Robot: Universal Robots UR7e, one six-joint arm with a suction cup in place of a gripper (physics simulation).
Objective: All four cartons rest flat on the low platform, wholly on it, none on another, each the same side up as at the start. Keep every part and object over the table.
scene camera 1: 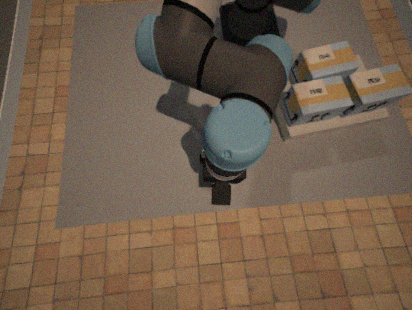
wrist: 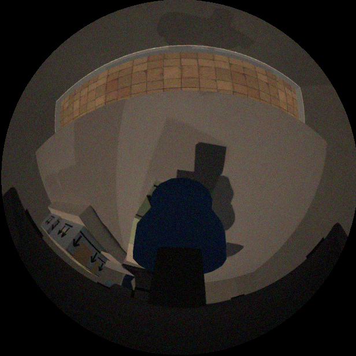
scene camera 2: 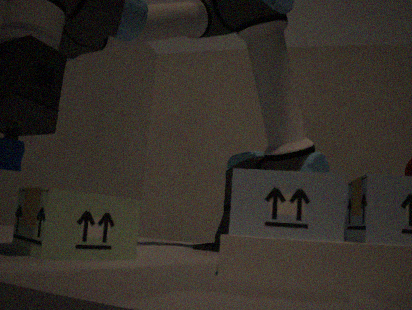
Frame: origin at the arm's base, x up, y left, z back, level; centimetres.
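Where they show: hand, its tool point: (scene camera 2: 6, 168); arm's base, origin of its link: (scene camera 1: 246, 23).
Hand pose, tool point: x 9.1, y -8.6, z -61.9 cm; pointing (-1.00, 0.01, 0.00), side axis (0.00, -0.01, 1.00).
Things, the pixels of their top centre, and the offset from my tool point. Level surfaces: height alone.
- green carton, centre of its top: (scene camera 2: 81, 194) dx -1.6, dy +1.3, dz +11.8 cm
- low platform, centre of its top: (scene camera 2: 339, 240) (scene camera 1: 326, 93) dx -5.4, dy +34.3, dz +29.6 cm
- grey table, height of its surface: dx -10.2 cm
The green carton (scene camera 2: 65, 215) (wrist: 142, 212) stands upright on the table in scene camera 2, left of the low platform (scene camera 2: 300, 272) (scene camera 1: 340, 128) (wrist: 97, 225). The arm hides it in scene camera 1. Three blue-grey cartons with orange bands rest on the platform: a back one (scene camera 1: 327, 62), a front left one (scene camera 1: 319, 100) and a right one (scene camera 1: 380, 90). My blue suction cup (scene camera 2: 11, 160) (wrist: 180, 225) is a little above the green carton's top level and left of it in scene camera 2, with a gap. The cup is on with no carton on it. It hides much of the green carton in the wrist view.
The arm's light-blue wrist joint (scene camera 1: 237, 132) is left of the platform, and the arm's dark base (scene camera 1: 250, 25) stands at the back. The grey table (scene camera 1: 115, 175) ends in front at a tiled floor (scene camera 1: 200, 260). Part of something red (scene camera 2: 409, 167) shows at the right edge.
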